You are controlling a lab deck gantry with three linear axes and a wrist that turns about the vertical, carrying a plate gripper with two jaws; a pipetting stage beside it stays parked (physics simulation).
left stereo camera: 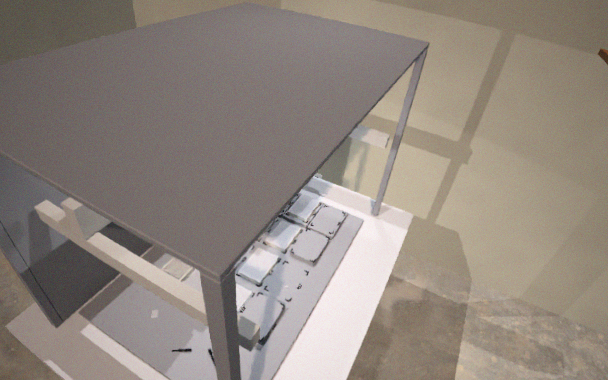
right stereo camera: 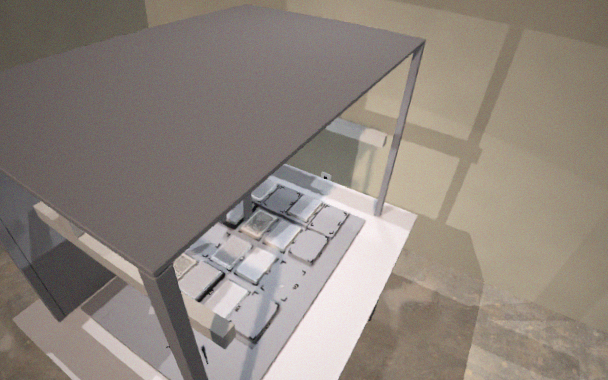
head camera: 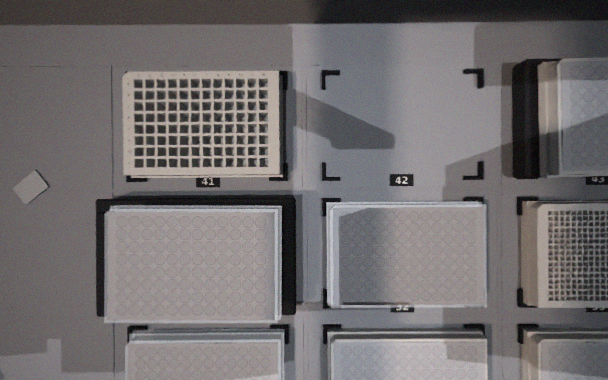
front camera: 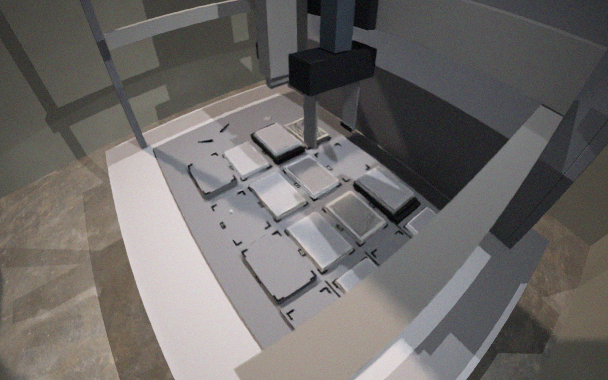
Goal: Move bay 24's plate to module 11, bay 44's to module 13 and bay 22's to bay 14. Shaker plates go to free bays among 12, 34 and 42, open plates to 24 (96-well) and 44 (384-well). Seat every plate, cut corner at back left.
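Frame: origin at the robot's base, x ahead, y left, z up, level; centimetres.
Seen in the pictures: gripper, fingertip midpoint: (right stereo camera: 235,210) (front camera: 329,136); robot's base, link origin: (left stereo camera: 260,343) (right stereo camera: 253,342) (front camera: 191,171).
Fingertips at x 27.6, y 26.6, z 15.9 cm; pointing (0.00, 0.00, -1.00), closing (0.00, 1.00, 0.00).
Pixels of each thing's top centre, then the offset from my fingertips to it. "*": a spot on its surface instead.
- Bay 42, surface spot: (head camera: 402,125) * dx -4.7, dy +9.8, dz -15.9 cm
- bay 22, surface spot: (front camera: 278,194) (right stereo camera: 258,261) * dx -3.9, dy -11.7, dz -14.5 cm
- bay 24, surface spot: (front camera: 356,276) * dx +23.7, dy -12.2, dz -13.0 cm
- bay 44, surface spot: (front camera: 421,220) * dx +23.5, dy +9.2, dz -13.0 cm
- Module 11, top centre: (front camera: 210,171) (left stereo camera: 260,315) (right stereo camera: 254,314) dx -21.2, dy -22.4, dz -13.7 cm
- module 13, top centre: (front camera: 277,263) (right stereo camera: 309,244) (left stereo camera: 310,244) dx +11.9, dy -22.4, dz -13.7 cm
- bay 12, surface spot: (front camera: 231,211) * dx -6.9, dy -23.3, dz -15.5 cm
- pale square, surface spot: (head camera: 31,186) * dx -35.9, dy +4.8, dz -15.8 cm
My gripper (front camera: 330,136) hangs open and empty over the back of the deck, near bays 41 and 42. Bay 42 (head camera: 402,125) holds no plate. Lidded plates stand at bay 22 (front camera: 278,194) (right stereo camera: 256,264), bay 24 (front camera: 356,276) (right stereo camera: 304,206) and bay 44 (front camera: 421,220); a beam partly hides the last two in the front view. Module 11 (front camera: 212,172) and module 13 (front camera: 280,265) are bare. Lidded plates sit on the black shakers at 31 (head camera: 190,265) and 43 (front camera: 385,186). Open plates stand at 41 (head camera: 201,125) and 33 (head camera: 575,255). Cut corners are unclear.
Lidded plates also stand at 21 (front camera: 246,160), 23 (front camera: 320,240) and 32 (head camera: 407,255). A small pale bit lies in bay 12 (front camera: 231,211). A pale square (head camera: 31,186) lies left of 41. The front beam (front camera: 400,240) crosses the deck's near side.
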